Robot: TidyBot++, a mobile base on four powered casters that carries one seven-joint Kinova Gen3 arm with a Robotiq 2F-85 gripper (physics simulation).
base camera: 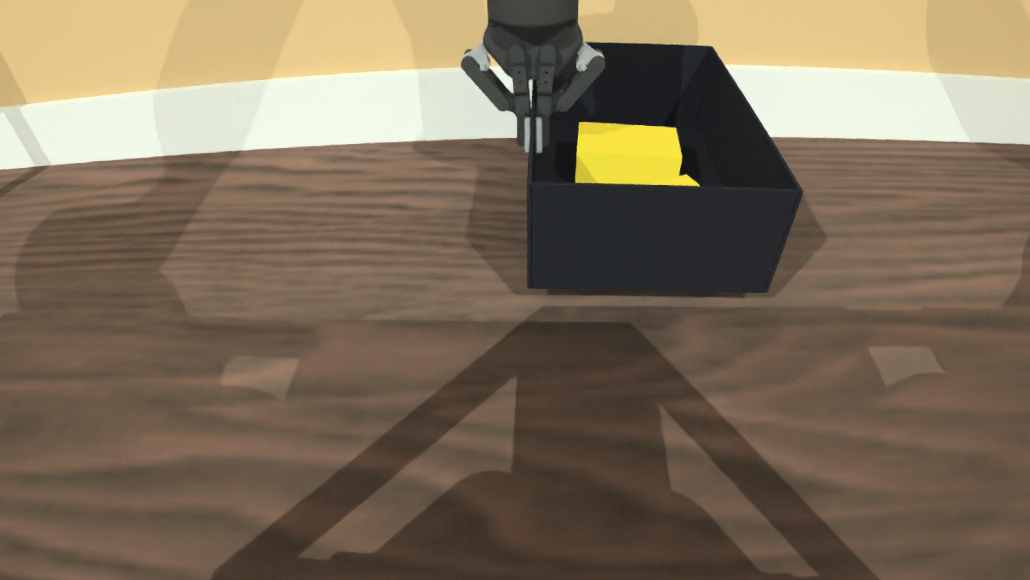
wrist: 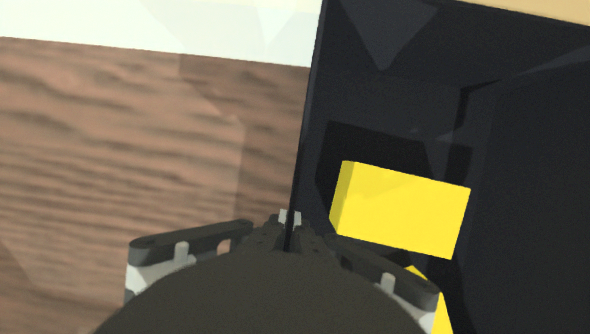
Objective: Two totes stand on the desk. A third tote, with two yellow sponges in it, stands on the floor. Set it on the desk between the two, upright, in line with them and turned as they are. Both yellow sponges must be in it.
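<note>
The black tote is upright, and a thin dark strip shows under its front wall, so it hangs slightly above the floor. One yellow sponge lies inside it. Part of a second yellow sponge shows in it nearer the base; the front wall hides the rest in the base view, and the gripper covers part of it in the wrist view. My gripper points down and is shut on the tote's left wall at the rim. The desk and its two totes do not show.
The wooden floor stretches out around and in front of the tote. A white baseboard and a yellow wall stand close behind the tote. Shadows fall across floor and wall.
</note>
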